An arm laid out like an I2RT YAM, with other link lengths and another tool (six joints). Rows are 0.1 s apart.
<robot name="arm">
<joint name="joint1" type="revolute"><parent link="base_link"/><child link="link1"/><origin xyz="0.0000 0.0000 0.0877" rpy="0.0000 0.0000 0.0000"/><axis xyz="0 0 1"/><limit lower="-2.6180" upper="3.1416"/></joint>
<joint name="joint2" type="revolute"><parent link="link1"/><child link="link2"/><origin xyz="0.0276 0.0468 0.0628" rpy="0.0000 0.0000 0.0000"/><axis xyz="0 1 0"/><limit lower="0.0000" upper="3.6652"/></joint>
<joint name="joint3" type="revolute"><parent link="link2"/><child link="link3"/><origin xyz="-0.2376 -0.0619 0.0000" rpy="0.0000 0.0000 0.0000"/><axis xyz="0 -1 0"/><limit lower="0.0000" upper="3.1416"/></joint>
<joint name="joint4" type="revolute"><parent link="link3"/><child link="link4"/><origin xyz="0.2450 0.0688 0.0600" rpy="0.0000 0.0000 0.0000"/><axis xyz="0 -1 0"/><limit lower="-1.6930" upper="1.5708"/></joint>
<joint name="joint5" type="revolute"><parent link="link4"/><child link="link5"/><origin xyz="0.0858 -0.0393 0.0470" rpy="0.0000 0.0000 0.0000"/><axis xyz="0 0 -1"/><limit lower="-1.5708" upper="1.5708"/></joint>
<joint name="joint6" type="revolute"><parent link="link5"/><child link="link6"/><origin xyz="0.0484 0.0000 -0.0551" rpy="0.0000 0.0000 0.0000"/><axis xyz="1 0 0"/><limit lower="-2.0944" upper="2.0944"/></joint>
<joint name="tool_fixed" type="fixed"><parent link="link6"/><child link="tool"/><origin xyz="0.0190 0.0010 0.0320" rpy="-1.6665 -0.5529 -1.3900"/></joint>
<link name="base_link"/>
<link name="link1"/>
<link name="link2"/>
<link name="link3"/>
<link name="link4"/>
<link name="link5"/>
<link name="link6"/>
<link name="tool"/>
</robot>
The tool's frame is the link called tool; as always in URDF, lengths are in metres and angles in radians.
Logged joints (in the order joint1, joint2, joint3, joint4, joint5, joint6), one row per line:
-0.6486, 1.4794, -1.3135, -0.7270, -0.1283, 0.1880
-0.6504, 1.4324, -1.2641, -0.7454, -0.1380, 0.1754
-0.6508, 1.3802, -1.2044, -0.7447, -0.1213, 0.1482
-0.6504, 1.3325, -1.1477, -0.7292, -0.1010, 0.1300
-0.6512, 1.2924, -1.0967, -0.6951, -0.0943, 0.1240
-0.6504, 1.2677, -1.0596, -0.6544, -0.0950, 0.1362
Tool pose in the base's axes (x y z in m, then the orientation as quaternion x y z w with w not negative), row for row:
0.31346, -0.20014, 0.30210, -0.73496, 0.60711, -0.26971, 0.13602
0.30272, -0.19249, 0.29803, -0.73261, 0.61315, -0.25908, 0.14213
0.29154, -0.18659, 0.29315, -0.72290, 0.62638, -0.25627, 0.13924
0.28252, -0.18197, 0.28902, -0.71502, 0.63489, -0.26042, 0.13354
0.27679, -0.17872, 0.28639, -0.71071, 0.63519, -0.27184, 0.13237
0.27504, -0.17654, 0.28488, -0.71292, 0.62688, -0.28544, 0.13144
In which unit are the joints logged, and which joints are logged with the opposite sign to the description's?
The joints are logged in radians. Opposite sign: joint3, joint6.
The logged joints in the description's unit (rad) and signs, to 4 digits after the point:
-0.6486, 1.4794, 1.3135, -0.7270, -0.1283, -0.1880
-0.6504, 1.4324, 1.2641, -0.7454, -0.1380, -0.1754
-0.6508, 1.3802, 1.2044, -0.7447, -0.1213, -0.1482
-0.6504, 1.3325, 1.1477, -0.7292, -0.1010, -0.1300
-0.6512, 1.2924, 1.0967, -0.6951, -0.0943, -0.1240
-0.6504, 1.2677, 1.0596, -0.6544, -0.0950, -0.1362

